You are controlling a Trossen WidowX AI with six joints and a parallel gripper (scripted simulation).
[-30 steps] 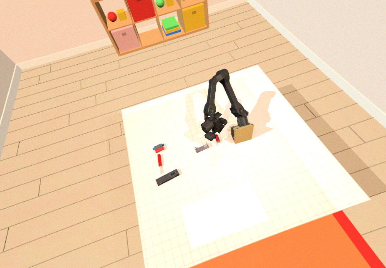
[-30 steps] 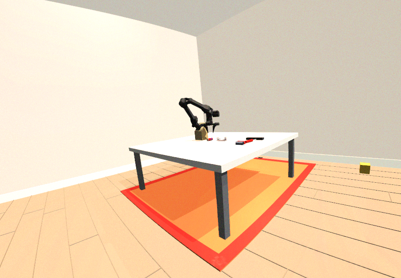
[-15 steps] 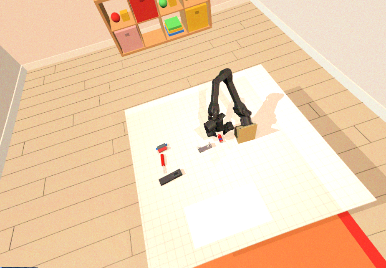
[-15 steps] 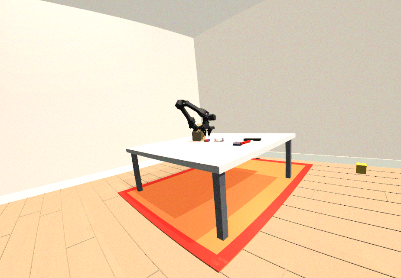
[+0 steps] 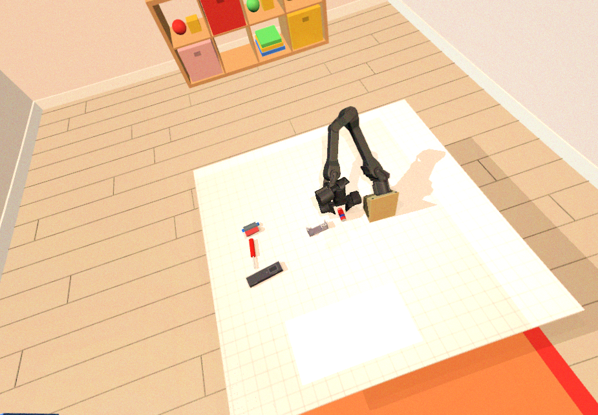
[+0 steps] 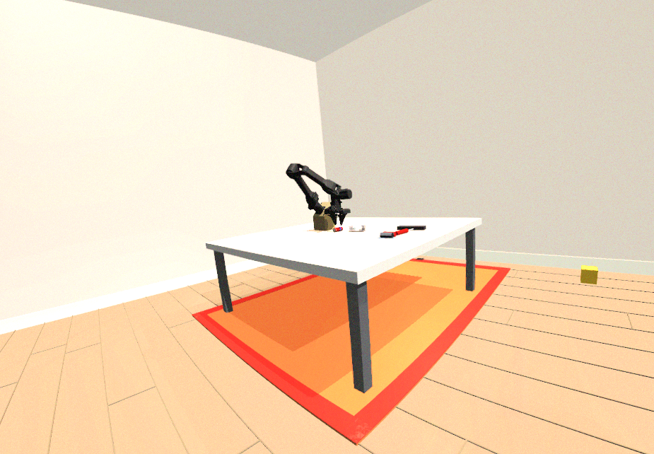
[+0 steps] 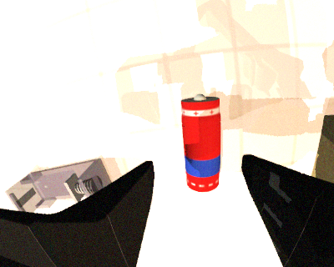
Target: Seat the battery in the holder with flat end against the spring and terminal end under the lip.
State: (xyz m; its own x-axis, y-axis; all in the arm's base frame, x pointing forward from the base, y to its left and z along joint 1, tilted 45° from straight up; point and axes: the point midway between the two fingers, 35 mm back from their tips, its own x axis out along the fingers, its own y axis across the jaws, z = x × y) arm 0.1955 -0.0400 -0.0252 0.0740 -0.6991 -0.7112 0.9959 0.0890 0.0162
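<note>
Right now my gripper tip is 1 cm past the battery and 3 cm above it. From my gripper tip the other things lie so: red screwdriver: 44 cm ahead, 10 cm to the left, 3 cm below; then flat black bar: 39 cm ahead, 21 cm to the left, 2 cm below.
</note>
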